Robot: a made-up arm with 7 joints. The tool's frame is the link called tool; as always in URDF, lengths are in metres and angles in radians. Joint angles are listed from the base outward.
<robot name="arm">
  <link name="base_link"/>
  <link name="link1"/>
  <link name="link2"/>
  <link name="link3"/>
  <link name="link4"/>
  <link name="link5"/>
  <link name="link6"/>
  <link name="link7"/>
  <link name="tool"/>
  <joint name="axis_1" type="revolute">
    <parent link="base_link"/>
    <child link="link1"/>
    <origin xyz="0 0 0.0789" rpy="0 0 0"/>
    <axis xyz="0 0 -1"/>
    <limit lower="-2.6" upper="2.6"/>
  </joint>
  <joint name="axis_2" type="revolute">
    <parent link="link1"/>
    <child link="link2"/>
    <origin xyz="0.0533 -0.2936 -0.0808" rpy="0 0 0"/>
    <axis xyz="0 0 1"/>
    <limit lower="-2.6" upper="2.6"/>
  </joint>
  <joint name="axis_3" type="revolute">
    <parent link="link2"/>
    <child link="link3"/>
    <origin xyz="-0.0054 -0.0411 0.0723" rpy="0 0 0"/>
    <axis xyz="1 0 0"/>
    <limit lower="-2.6" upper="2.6"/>
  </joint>
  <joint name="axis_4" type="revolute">
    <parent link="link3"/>
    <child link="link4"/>
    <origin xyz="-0.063 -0.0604 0.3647" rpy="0 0 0"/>
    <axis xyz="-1 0 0"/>
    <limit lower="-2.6" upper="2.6"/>
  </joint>
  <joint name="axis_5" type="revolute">
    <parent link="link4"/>
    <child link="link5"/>
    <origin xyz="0.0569 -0.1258 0" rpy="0 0 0"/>
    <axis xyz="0 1 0"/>
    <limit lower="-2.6" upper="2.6"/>
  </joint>
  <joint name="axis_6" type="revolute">
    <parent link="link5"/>
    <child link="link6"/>
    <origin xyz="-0.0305 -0.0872 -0.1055" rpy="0 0 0"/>
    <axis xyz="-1 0 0"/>
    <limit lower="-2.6" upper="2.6"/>
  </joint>
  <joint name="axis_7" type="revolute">
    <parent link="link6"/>
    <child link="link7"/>
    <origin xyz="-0.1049 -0.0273 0.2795" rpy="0 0 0"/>
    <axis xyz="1 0 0"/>
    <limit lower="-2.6" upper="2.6"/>
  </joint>
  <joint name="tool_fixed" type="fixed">
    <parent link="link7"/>
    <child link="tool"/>
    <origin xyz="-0.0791 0.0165 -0.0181" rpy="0 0 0"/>
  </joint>
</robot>
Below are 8 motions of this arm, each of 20 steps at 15 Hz.
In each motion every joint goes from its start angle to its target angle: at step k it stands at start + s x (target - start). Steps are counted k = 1, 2, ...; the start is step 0. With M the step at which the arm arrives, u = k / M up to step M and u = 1 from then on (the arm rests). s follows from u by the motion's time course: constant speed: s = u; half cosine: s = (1 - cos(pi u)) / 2; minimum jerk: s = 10 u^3 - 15 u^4 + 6 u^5.
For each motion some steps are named. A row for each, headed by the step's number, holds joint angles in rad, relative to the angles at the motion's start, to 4 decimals.
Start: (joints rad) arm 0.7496 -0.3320 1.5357 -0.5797 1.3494 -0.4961 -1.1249
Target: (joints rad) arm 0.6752 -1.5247 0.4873 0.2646 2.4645 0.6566 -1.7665
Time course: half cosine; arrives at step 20
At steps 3, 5, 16, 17, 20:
3: -0.0041 -0.0650 -0.0571 0.0460 0.0608 0.0628 -0.0350
5: -0.0109 -0.1747 -0.1535 0.1236 0.1633 0.1688 -0.0940
16: -0.0673 -1.0788 -0.9483 0.7637 1.0086 1.0426 -0.5803
17: -0.0703 -1.1277 -0.9913 0.7983 1.0543 1.0899 -0.6066
20: -0.0744 -1.1927 -1.0484 0.8443 1.1151 1.1527 -0.6416

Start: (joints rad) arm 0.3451 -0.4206 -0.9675 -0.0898 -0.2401 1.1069 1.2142
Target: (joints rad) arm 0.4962 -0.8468 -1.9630 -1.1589 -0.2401 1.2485 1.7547
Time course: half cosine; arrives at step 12
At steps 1, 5, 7, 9, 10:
1: 0.0026 -0.0073 -0.0170 -0.0182 0.0000 0.0024 0.0092
5: 0.0560 -0.1579 -0.3689 -0.3962 0.0000 0.0525 0.2003
7: 0.0951 -0.2683 -0.6266 -0.6729 0.0000 0.0891 0.3402
9: 0.1290 -0.3638 -0.8497 -0.9125 0.0000 0.1209 0.4613
10: 0.1410 -0.3977 -0.9288 -0.9975 0.0000 0.1321 0.5043

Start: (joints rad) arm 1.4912 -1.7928 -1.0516 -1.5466 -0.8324 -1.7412 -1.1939
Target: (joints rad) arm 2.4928 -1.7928 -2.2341 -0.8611 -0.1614 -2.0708 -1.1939
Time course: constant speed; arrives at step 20
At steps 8, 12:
8: 0.4006 0.0000 -0.4730 0.2742 0.2684 -0.1318 0.0000
12: 0.6010 0.0000 -0.7095 0.4113 0.4026 -0.1978 0.0000

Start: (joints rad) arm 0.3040 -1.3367 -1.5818 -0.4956 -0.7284 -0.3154 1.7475
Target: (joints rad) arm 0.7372 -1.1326 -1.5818 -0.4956 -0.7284 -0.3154 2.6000
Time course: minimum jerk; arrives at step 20
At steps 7, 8, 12, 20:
7: 0.1019 0.0480 0.0000 0.0000 0.0000 0.0000 0.2005
8: 0.1375 0.0648 0.0000 0.0000 0.0000 0.0000 0.2706
12: 0.2957 0.1393 0.0000 0.0000 0.0000 0.0000 0.5819
20: 0.4332 0.2041 0.0000 0.0000 0.0000 0.0000 0.8525

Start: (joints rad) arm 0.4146 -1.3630 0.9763 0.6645 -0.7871 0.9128 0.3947
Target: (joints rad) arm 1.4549 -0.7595 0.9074 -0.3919 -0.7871 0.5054 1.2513
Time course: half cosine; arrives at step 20
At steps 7, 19, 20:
7: 0.2840 0.1648 -0.0188 -0.2884 0.0000 -0.1112 0.2339
19: 1.0339 0.5998 -0.0685 -1.0499 0.0000 -0.4049 0.8513
20: 1.0403 0.6035 -0.0689 -1.0564 0.0000 -0.4074 0.8566

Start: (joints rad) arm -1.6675 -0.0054 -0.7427 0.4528 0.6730 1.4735 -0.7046
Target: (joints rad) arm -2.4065 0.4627 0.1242 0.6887 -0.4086 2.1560 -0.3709
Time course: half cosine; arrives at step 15
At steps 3, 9, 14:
3: -0.0706 0.0447 0.0828 0.0225 -0.1033 0.0652 0.0319
9: -0.4837 0.3064 0.5674 0.1544 -0.7079 0.4467 0.2184
14: -0.7309 0.4630 0.8574 0.2333 -1.0698 0.6750 0.3301

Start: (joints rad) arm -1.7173 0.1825 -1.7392 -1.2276 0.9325 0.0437 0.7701
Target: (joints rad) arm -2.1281 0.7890 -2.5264 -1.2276 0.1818 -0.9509 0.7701
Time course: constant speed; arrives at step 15
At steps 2, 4, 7, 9, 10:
2: -0.0548 0.0809 -0.1050 0.0000 -0.1001 -0.1326 0.0000
4: -0.1095 0.1617 -0.2099 0.0000 -0.2002 -0.2652 0.0000
7: -0.1917 0.2830 -0.3674 0.0000 -0.3503 -0.4641 0.0000
9: -0.2465 0.3639 -0.4723 0.0000 -0.4504 -0.5968 0.0000
10: -0.2739 0.4043 -0.5248 0.0000 -0.5005 -0.6631 0.0000

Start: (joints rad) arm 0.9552 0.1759 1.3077 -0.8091 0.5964 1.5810 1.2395
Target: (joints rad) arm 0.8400 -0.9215 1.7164 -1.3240 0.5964 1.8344 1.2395
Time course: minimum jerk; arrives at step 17
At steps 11, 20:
11: -0.0876 -0.8343 0.3107 -0.3915 0.0000 0.1926 0.0000
20: -0.1152 -1.0974 0.4087 -0.5149 0.0000 0.2534 0.0000

